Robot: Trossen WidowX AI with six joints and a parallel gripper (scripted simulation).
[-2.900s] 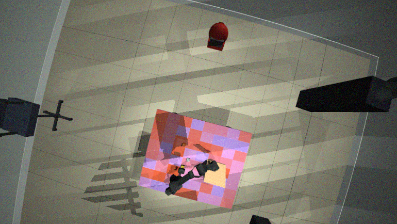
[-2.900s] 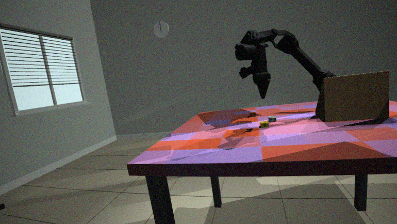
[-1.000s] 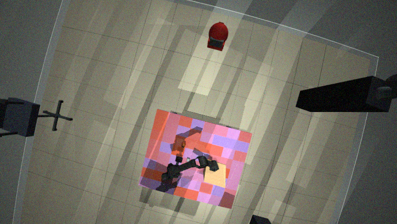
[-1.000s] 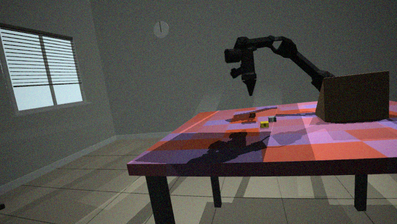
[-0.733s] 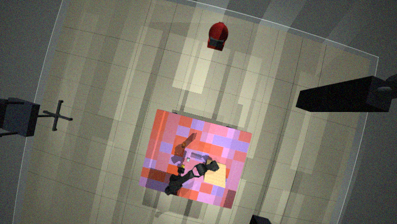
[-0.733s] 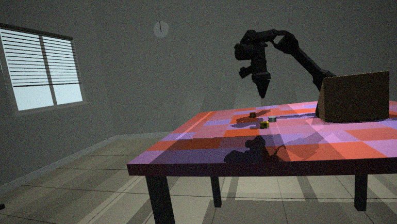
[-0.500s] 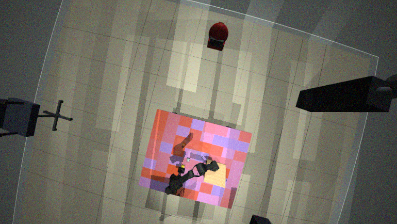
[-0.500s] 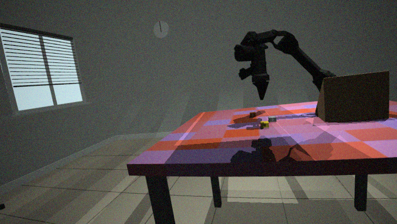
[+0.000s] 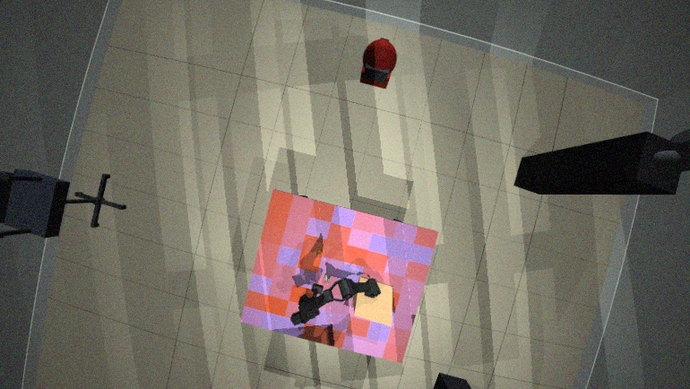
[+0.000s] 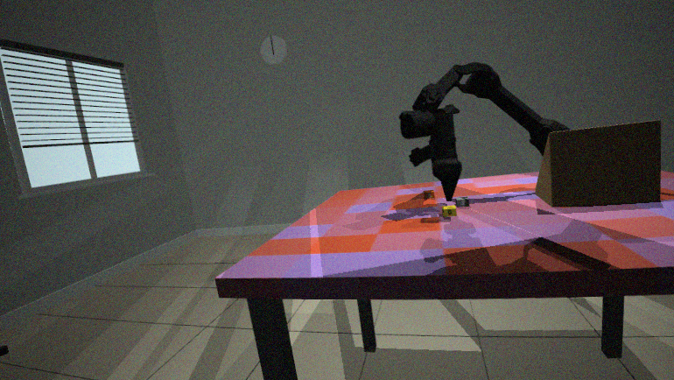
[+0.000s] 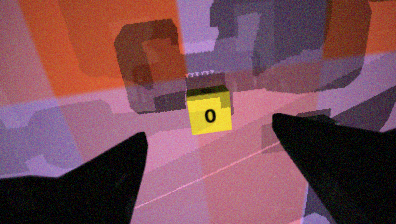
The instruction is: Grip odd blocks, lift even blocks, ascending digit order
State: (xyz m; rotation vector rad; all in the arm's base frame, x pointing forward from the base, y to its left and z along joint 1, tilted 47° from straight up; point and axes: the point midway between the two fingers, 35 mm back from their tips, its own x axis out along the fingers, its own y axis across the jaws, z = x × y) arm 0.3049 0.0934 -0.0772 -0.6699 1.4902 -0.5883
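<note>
Now: the yellow block 30 mm below my gripper tip. The rest, counted from my gripper tip: grey block: 40 mm behind, 100 mm to the right, 30 mm below; then orange block: 60 mm ahead, 240 mm to the right, 30 mm below.
</note>
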